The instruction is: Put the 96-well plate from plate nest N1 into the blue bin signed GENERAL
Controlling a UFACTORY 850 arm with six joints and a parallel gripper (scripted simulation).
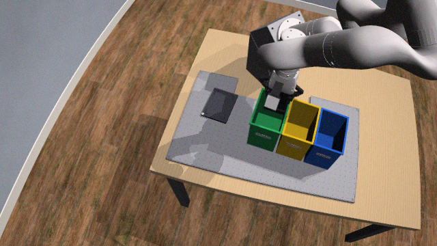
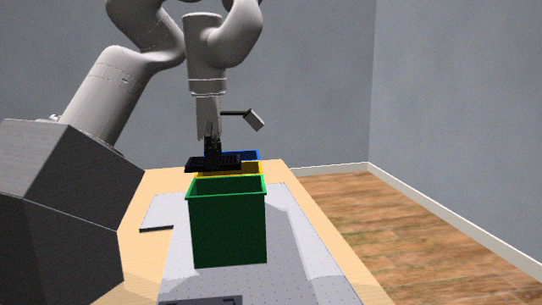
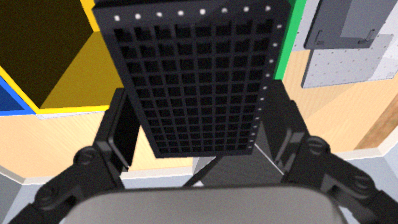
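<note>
My gripper is now 5 cm short of the blue bin, 25 cm to the right of it and 15 cm above it. Also, from my hand: black 96-well plate (1 cm below); yellow bin (4 cm ahead, 12 cm to the left, 15 cm below); green bin (3 cm ahead, 1 cm to the right, 15 cm below).
</note>
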